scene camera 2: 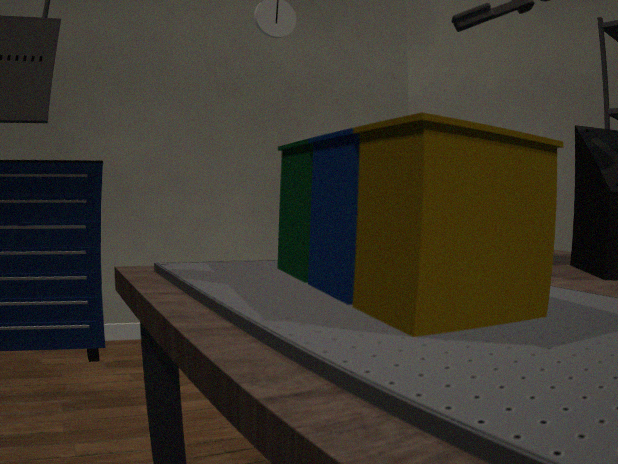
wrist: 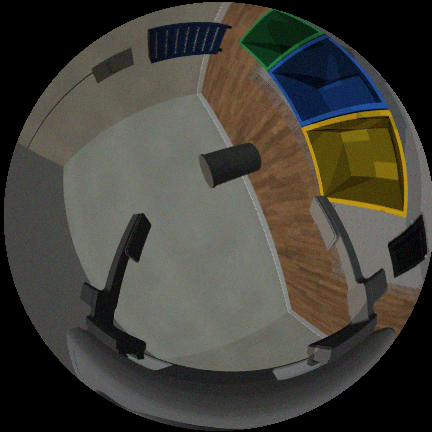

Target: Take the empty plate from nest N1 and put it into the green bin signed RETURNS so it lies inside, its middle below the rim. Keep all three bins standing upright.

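Frame: origin at the arm's base, x right, y up, z back, level; millimetres.
Seen in the pictures: hand at its tool point: (wrist: 226,231).
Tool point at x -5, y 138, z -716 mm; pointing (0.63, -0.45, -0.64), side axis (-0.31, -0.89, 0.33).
Observation:
A point is followed by its place in that frame.
The green bin (scene camera 2: 295,215) {x 262, y -151, z -706 mm} (wrist: 292,27) stands upright at the far end of a row of three. The blue bin (scene camera 2: 334,220) {x 133, y -149, z -736 mm} (wrist: 345,92) {x 149, y -230, z -645 mm} is in the middle and the yellow bin (scene camera 2: 485,225) {x -55, y -141, z -708 mm} (wrist: 355,180) {x -45, y -177, z -741 mm} is nearest scene camera 2; both are upright. In the wrist view the bins are at the upper right, seen into from above, and no plate shows in them. My gripper (wrist: 232,230) {x -5, y 138, z -716 mm} is wide open and empty, facing the wall and floor beyond the table. A dark finger-like part shows at the top right of the scene view. The plate, nest N1 and the RETURNS sign do not show.
The bins stand on a grey perforated board (scene camera 2: 450,370) {x -117, y -232, z -814 mm} on the wooden table (scene camera 2: 225,345) {x 44, y -246, z -902 mm}. A black object (scene camera 2: 595,210) {x 78, y -119, z -134 mm} (wrist: 410,245) stands beyond the yellow bin. A blue drawer cabinet (scene camera 2: 45,255) (wrist: 187,42) stands by the wall. A dark cylinder (wrist: 232,164) is off the table.

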